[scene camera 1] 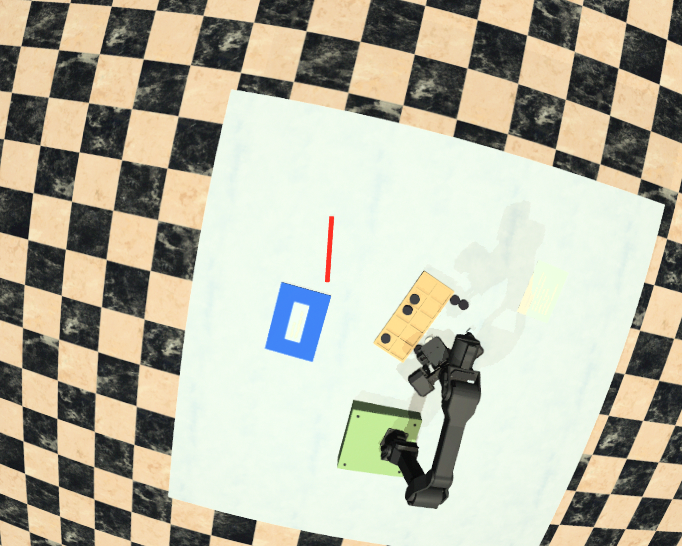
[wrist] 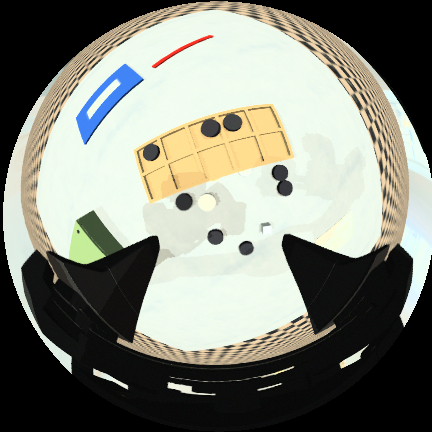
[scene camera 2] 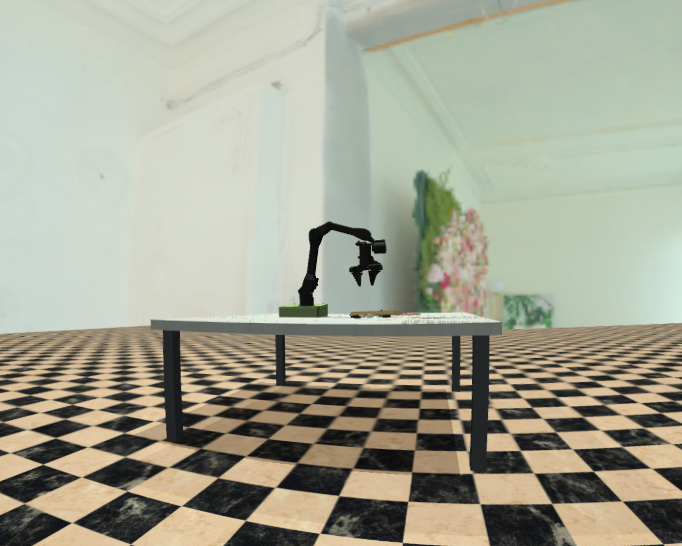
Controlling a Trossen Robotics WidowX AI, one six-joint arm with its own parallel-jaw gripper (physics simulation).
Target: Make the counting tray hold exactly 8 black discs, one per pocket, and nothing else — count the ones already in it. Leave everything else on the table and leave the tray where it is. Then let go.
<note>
My gripper is open, with nothing in its grasp. Also in view: a tan counting tray.
My gripper is seen too in the wrist view.
</note>
